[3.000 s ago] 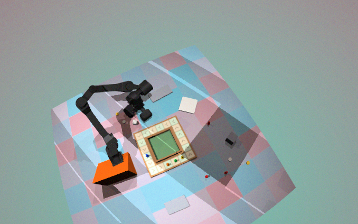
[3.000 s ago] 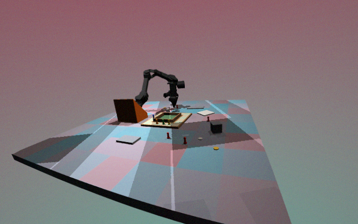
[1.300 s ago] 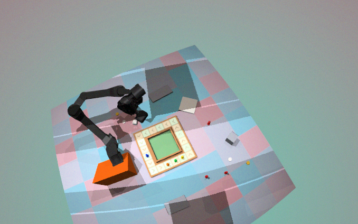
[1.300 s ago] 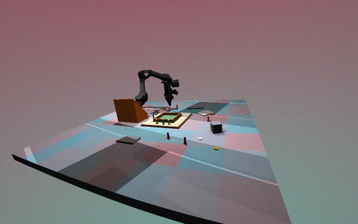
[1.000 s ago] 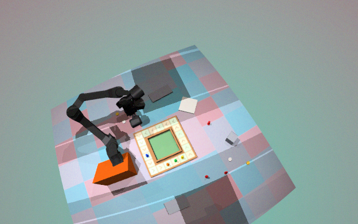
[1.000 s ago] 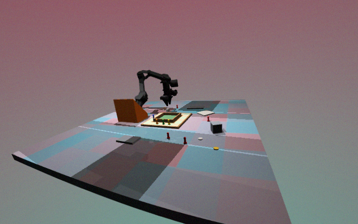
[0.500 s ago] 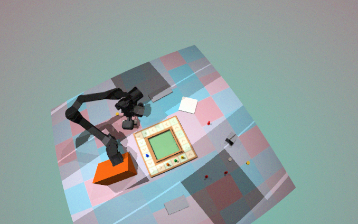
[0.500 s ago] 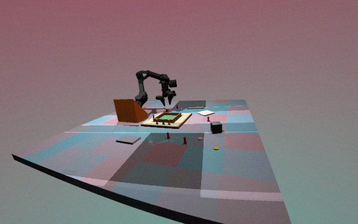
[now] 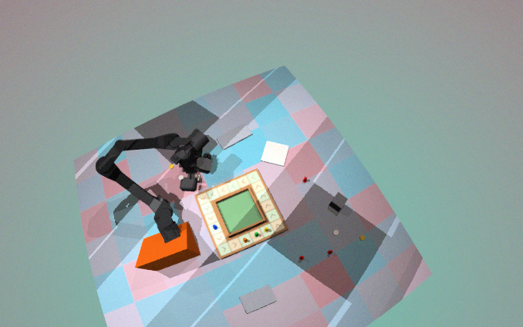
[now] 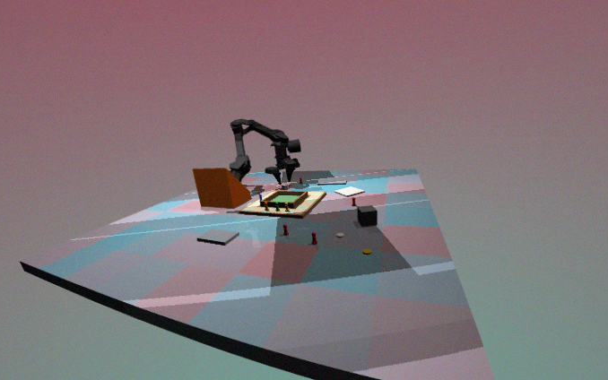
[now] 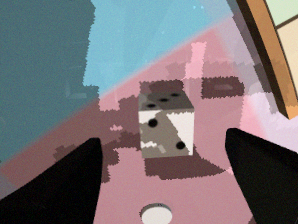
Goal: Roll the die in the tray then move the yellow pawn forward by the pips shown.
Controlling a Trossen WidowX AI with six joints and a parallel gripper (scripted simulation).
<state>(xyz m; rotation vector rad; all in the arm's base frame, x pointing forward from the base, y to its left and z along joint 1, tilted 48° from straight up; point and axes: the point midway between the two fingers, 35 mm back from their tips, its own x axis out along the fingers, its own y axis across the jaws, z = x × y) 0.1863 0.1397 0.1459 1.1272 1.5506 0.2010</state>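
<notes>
The white die lies 2 cm below my gripper tip. Round my gripper tip: orange pawn 5 cm ahead, 33 cm to the right; green tray 8 cm ahead, 22 cm to the right, 3 cm below; blue pawn 3 cm behind, 23 cm to the right.
</notes>
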